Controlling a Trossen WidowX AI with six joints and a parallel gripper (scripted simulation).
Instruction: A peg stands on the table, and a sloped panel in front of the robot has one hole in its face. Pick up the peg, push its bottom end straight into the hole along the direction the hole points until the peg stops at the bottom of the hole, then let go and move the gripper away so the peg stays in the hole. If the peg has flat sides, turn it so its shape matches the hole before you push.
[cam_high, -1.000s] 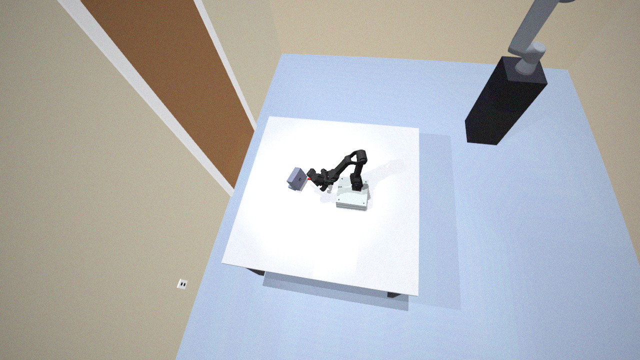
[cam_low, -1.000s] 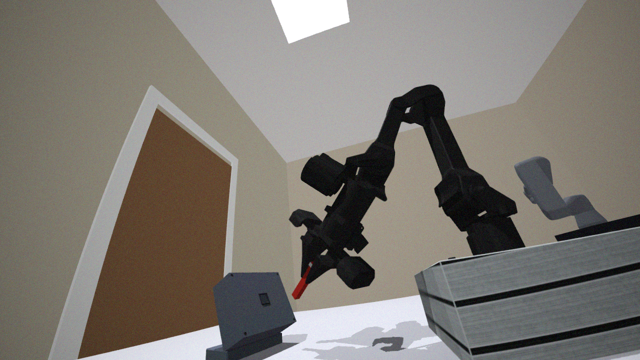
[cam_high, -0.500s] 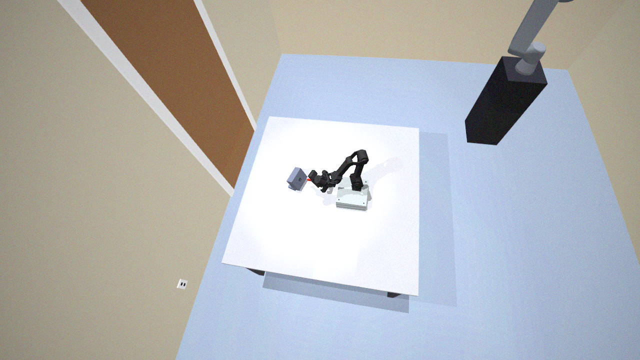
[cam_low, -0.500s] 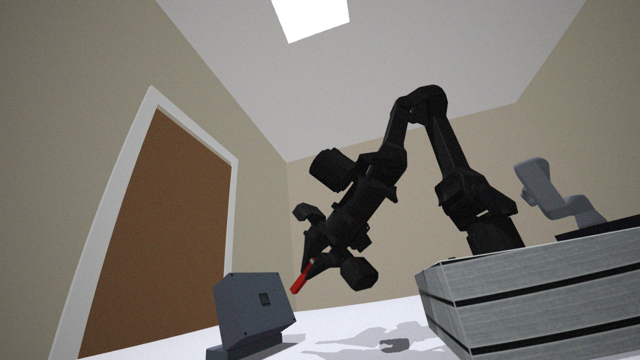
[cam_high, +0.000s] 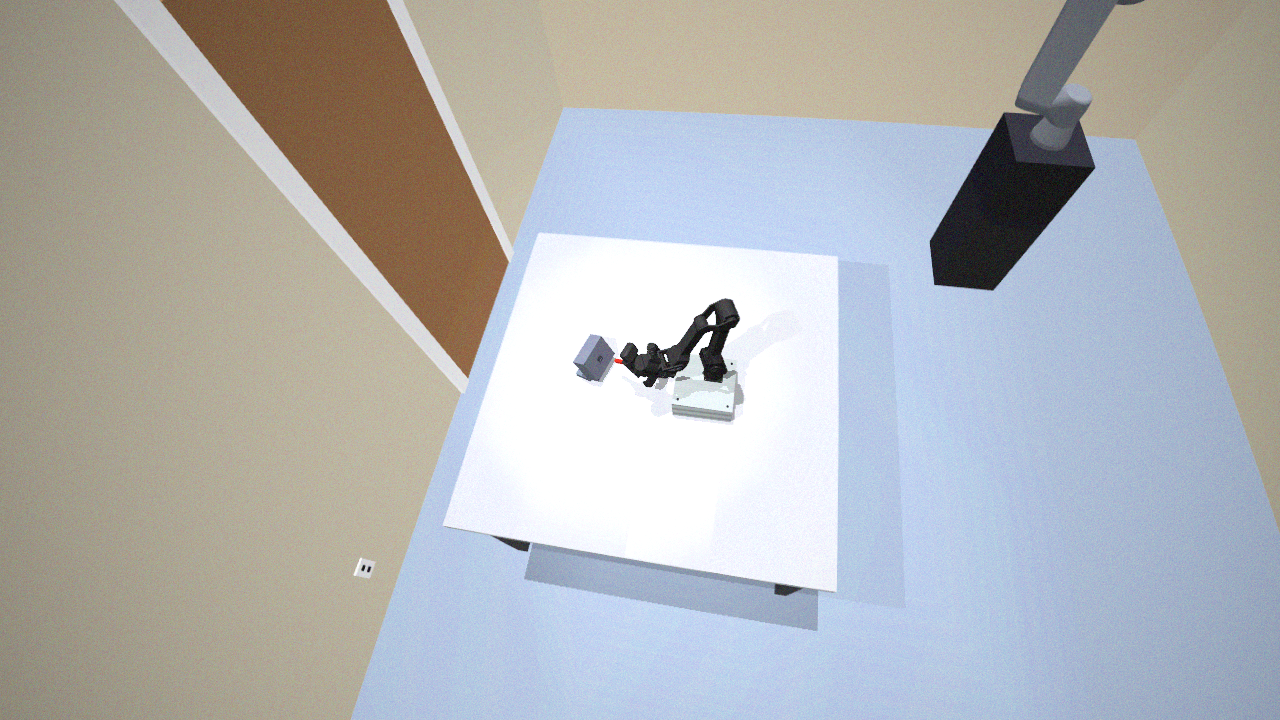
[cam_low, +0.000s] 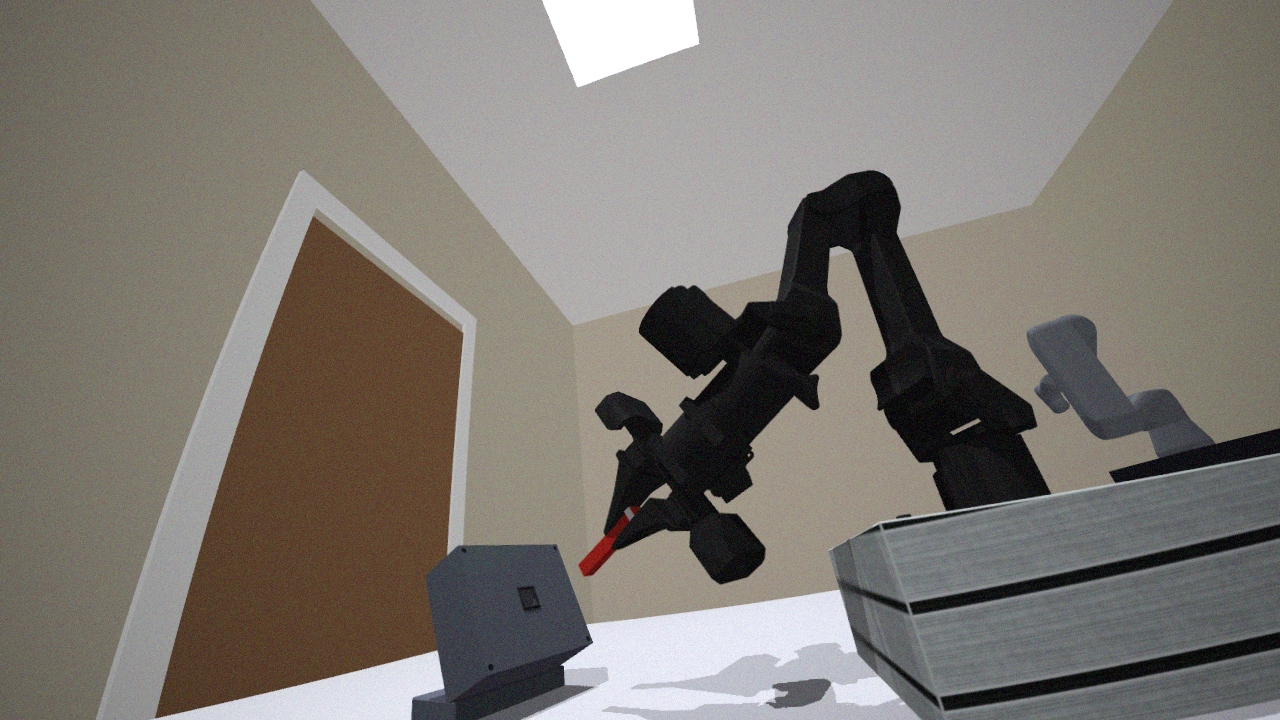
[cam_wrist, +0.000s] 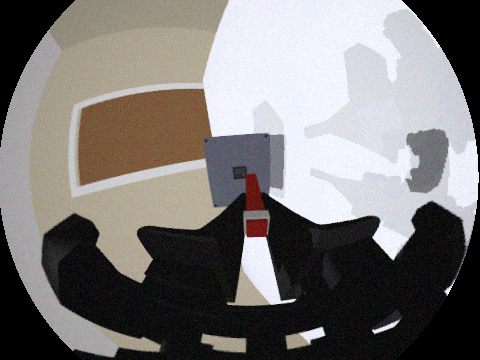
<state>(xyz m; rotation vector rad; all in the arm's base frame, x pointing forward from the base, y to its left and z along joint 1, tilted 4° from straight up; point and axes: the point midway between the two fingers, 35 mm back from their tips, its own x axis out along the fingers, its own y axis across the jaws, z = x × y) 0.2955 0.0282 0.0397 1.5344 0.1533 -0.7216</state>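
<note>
My gripper tip is now 1 cm below the red peg and 1 cm past it. Also, from my gripper tip: sloped panel 12 cm ahead, 5 cm below, 3 cm to the right.
</note>
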